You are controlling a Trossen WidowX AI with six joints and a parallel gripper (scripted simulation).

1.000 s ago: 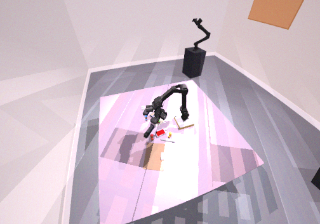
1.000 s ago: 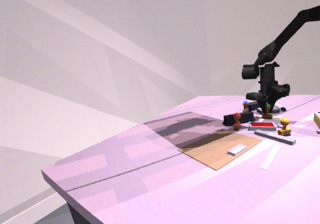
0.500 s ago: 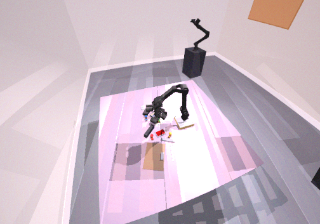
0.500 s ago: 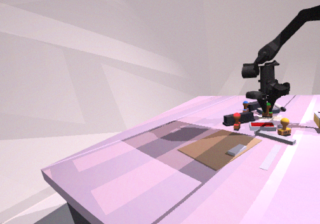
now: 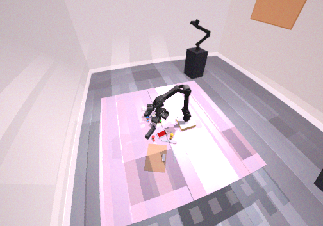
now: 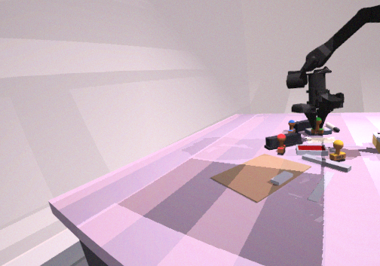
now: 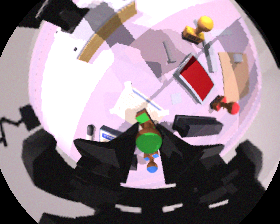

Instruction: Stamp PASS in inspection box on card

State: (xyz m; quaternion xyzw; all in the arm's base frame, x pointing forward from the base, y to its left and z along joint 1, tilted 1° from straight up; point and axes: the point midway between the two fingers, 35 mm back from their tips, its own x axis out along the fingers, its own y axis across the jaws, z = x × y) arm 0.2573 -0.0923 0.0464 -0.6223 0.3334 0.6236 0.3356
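Now: the blue-knobbed stamp 9 cm to the right of my gripper tip, 9 cm ahead of it and 3 cm below it. From my gripper tip the other things lie so: red ink pad (12 cm to the left, 4 cm below, 4 cm ahead); marker (16 cm to the right, 9 cm behind, 4 cm below); green-knobbed stamp (right at my gripper tip).
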